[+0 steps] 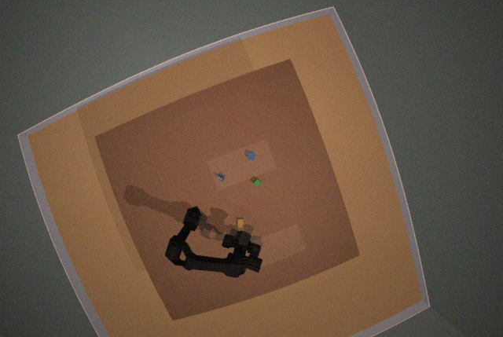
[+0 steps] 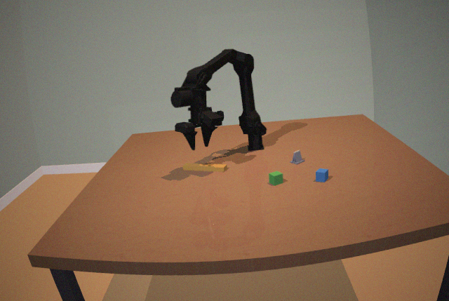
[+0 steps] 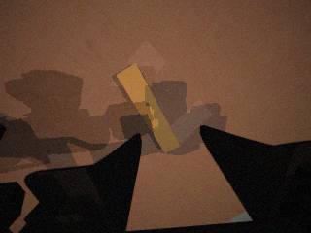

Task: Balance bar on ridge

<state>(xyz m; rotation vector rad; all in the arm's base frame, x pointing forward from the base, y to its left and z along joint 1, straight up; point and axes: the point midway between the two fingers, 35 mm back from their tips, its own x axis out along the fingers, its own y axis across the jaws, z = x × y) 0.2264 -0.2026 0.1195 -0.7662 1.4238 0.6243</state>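
My gripper tip is now 8 cm above the yellow bar, 1 cm to the right of it and 1 cm past it. Also, from my gripper tip: blue cube (40 cm to the left, 20 cm ahead, 7 cm below); green cube (25 cm to the left, 18 cm ahead, 7 cm below).
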